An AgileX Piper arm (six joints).
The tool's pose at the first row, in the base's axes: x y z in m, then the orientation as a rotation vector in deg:
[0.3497 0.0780 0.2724 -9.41 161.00 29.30]
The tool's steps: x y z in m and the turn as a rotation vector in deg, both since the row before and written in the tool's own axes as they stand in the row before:
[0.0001 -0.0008 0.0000 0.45 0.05 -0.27]
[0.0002 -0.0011 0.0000 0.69 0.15 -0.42]
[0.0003 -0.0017 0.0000 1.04 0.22 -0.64]
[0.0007 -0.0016 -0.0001 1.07 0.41 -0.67]
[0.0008 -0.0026 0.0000 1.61 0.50 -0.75]
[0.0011 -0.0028 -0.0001 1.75 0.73 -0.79]
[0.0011 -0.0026 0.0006 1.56 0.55 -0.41]
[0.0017 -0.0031 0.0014 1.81 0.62 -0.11]
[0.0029 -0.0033 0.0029 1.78 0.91 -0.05]
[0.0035 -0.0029 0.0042 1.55 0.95 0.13]
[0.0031 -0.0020 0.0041 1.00 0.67 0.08]
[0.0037 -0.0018 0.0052 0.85 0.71 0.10]
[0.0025 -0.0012 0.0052 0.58 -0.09 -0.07]
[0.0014 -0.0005 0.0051 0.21 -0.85 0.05]
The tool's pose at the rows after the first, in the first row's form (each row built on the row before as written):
[0.3497 0.0772 0.2721 -9.71 161.08 28.61]
[0.3497 0.0762 0.2717 -10.20 161.27 27.55]
[0.3497 0.0746 0.2711 -10.95 161.53 25.94]
[0.3493 0.0730 0.2705 -11.78 161.96 24.28]
[0.3490 0.0705 0.2696 -12.64 162.52 21.83]
[0.3484 0.0677 0.2687 -13.59 163.27 19.15]
[0.3480 0.0652 0.2673 -13.99 163.87 16.81]
[0.3473 0.0623 0.2650 -13.93 164.58 14.15]
[0.3458 0.0592 0.2610 -13.84 165.55 11.51]
[0.3439 0.0565 0.2558 -13.54 166.55 9.21]
[0.3421 0.0546 0.2509 -13.35 167.23 7.71]
[0.3399 0.0528 0.2449 -13.16 167.95 6.42]
[0.3387 0.0517 0.2392 -13.16 167.84 5.57]
[0.3384 0.0514 0.2339 -12.96 167.00 5.34]

